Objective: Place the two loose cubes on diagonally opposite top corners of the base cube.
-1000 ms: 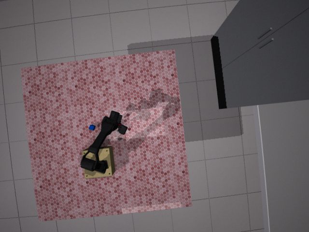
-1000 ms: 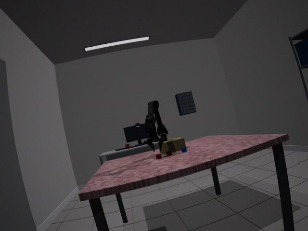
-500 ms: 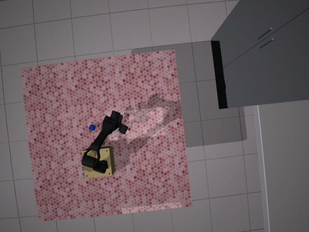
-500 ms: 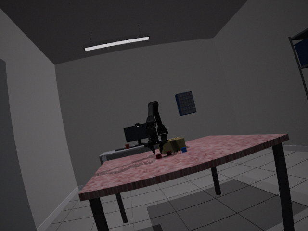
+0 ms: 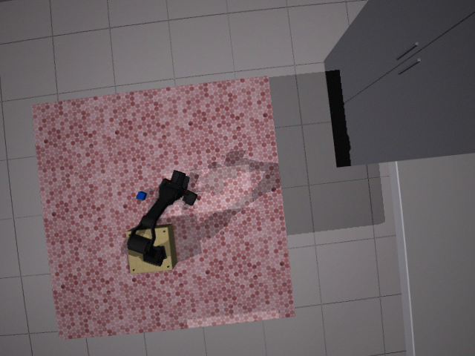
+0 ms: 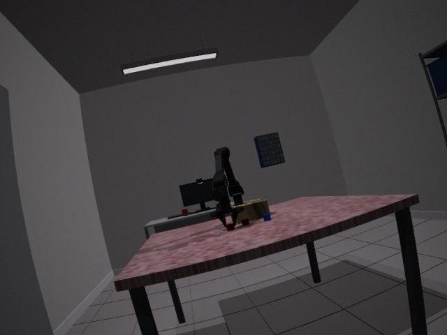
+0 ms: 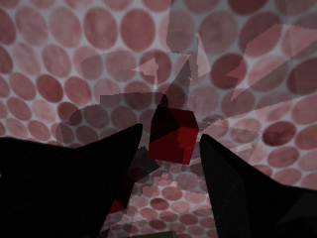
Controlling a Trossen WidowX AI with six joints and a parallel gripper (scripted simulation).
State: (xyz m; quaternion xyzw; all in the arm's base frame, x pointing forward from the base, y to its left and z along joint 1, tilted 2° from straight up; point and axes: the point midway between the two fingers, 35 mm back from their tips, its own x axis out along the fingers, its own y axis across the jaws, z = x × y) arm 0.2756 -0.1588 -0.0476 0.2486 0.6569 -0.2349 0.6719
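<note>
Now: the blue cube 210 mm to the left of my gripper tip and 20 mm ahead of it.
</note>
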